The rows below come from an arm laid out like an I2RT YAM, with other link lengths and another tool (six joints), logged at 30 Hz.
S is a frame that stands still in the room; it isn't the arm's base.
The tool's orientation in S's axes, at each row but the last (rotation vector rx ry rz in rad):
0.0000 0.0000 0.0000
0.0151 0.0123 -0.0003
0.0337 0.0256 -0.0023
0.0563 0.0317 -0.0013
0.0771 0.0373 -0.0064
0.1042 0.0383 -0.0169
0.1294 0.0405 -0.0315
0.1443 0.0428 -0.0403
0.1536 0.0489 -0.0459
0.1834 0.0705 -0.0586
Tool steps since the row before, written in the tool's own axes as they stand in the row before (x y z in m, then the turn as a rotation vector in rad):
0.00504 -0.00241 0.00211 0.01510 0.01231 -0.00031
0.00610 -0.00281 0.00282 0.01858 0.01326 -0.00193
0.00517 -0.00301 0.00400 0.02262 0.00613 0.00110
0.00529 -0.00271 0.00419 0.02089 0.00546 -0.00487
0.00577 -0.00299 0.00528 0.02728 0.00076 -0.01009
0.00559 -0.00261 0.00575 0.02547 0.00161 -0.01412
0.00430 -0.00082 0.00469 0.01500 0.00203 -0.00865
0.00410 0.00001 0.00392 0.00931 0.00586 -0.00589
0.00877 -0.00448 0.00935 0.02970 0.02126 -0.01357
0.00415 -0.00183 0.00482 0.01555 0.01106 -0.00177
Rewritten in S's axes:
0.00504 -0.00241 0.00211 0.01510 0.01231 -0.00031
0.00613 -0.00285 0.00270 0.01856 0.01328 -0.00196
0.00526 -0.00315 0.00376 0.02266 0.00605 0.00073
0.00541 -0.00294 0.00386 0.02074 0.00572 -0.00522
0.00594 -0.00342 0.00481 0.02689 0.00140 -0.01102
0.00575 -0.00328 0.00523 0.02495 0.00270 -0.01486
0.00445 -0.00154 0.00436 0.01472 0.00270 -0.00895
0.00425 -0.00071 0.00369 0.00931 0.00630 -0.00541
0.00895 -0.00623 0.00809 0.03007 0.02183 -0.01172
0.00433 -0.00290 0.00409 0.01609 0.01038 -0.00092

